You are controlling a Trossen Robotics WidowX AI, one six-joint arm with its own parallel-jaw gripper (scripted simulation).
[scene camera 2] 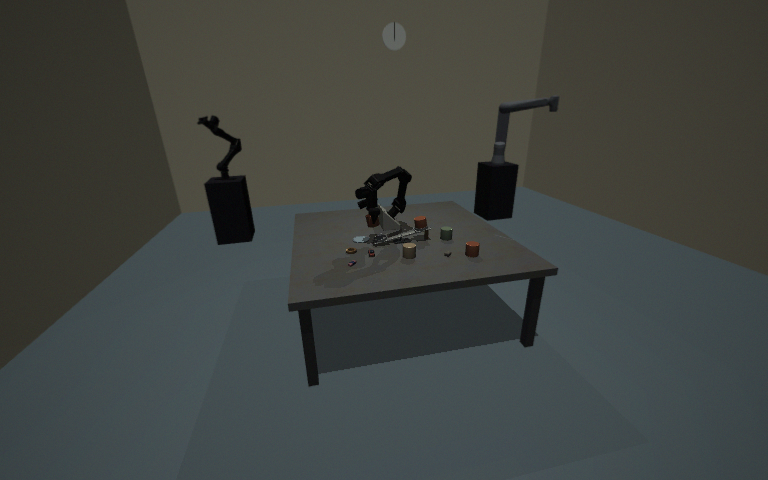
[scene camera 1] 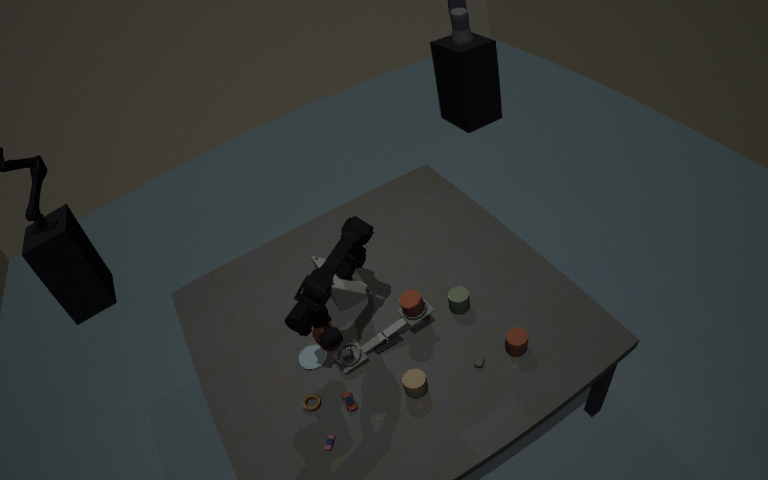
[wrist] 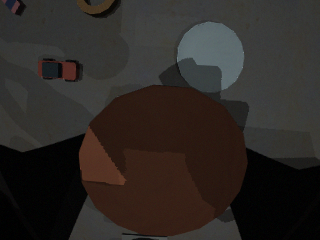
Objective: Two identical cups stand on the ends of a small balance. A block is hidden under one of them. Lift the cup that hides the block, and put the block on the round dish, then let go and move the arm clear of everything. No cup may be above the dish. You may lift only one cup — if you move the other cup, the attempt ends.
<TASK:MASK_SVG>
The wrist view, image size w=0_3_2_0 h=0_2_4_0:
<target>gripper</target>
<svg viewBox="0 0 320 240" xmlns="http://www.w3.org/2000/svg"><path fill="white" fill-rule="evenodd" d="M247 148L248 165L247 169L245 169L243 185L241 185L241 191L237 193L235 200L232 200L232 203L229 204L233 212L232 215L235 216L237 227L239 227L237 231L240 233L241 240L320 240L320 165L312 168L296 169L279 163L279 161L272 160L271 157L265 157L263 153L257 153ZM85 133L80 136L69 137L69 139L60 141L60 143L53 143L48 145L48 147L44 145L44 147L35 148L33 151L20 152L19 149L15 151L13 148L8 148L7 145L0 145L0 240L69 239L85 199L87 199L87 192L85 192L85 188L81 184L81 171L79 167L79 152Z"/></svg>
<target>toy car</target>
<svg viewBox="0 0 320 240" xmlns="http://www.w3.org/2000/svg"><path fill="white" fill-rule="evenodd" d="M39 60L39 65L37 65L37 69L39 69L37 75L39 77L43 77L45 80L65 79L68 83L79 80L80 64L76 63L76 60Z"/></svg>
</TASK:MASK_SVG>
